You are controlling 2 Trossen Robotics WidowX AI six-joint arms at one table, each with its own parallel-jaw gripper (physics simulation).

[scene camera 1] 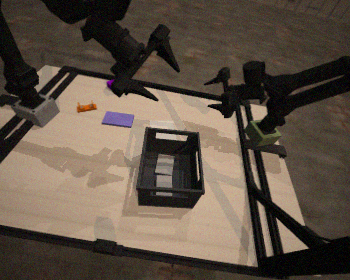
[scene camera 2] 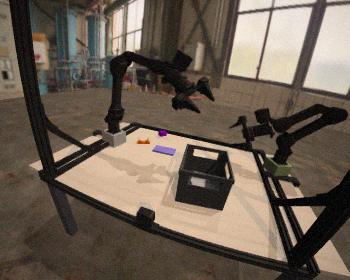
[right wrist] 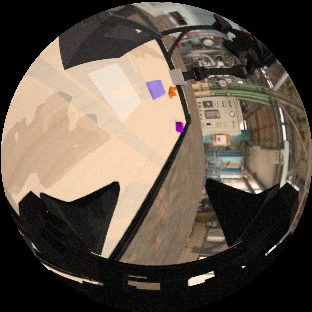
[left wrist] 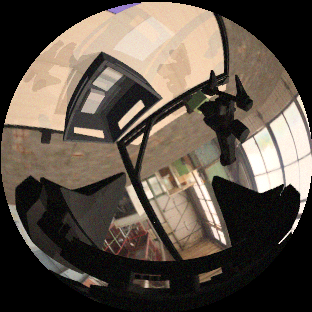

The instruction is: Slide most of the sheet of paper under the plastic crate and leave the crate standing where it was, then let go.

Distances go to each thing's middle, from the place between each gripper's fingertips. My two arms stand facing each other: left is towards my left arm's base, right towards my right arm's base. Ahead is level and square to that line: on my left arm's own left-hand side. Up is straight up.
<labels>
I see the white sheet of paper (right wrist: 110,80) 16 cm to the left of my right hand, 13 cm below it and 11 cm behind it. The rest, counted from my right hand: black plastic crate (scene camera 1: 186,190): 32 cm behind, 13 cm to the left, 7 cm below.
The black plastic crate lies 240 mm below my left hand, 80 mm behind it and 30 mm to the right of it. The rest, counted from my left hand: white sheet of paper: 310 mm below, 120 mm ahead, 10 mm to the right.
</labels>
